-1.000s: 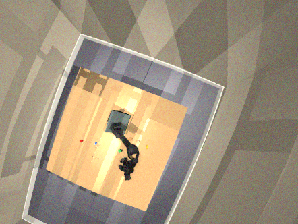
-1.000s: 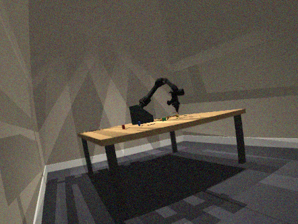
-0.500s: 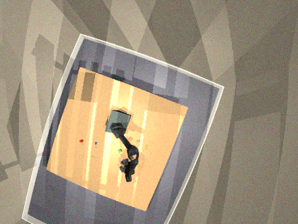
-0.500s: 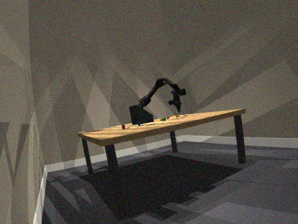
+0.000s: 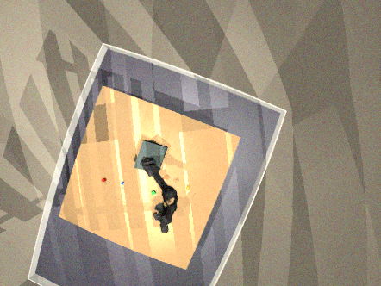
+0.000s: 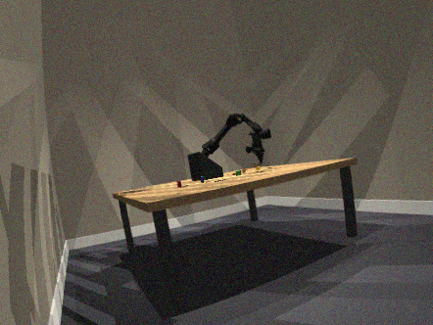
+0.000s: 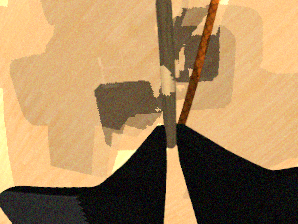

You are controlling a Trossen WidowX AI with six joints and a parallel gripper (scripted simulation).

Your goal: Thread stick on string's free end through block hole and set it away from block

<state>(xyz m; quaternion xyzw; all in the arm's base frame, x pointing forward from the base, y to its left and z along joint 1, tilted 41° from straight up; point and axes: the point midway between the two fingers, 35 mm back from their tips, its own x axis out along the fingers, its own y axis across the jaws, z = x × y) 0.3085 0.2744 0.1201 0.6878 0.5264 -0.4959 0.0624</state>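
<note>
Now: the green block 6 cm behind my gripper tip, 15 cm to the right of it and 4 cm below it. Round my gripper tip: round button 23 cm behind, 10 cm to the right, 5 cm below; yellow object 22 cm behind, 10 cm to the left, 4 cm below; thin wooden stick 1 cm behind, 1 cm to the right.
</note>
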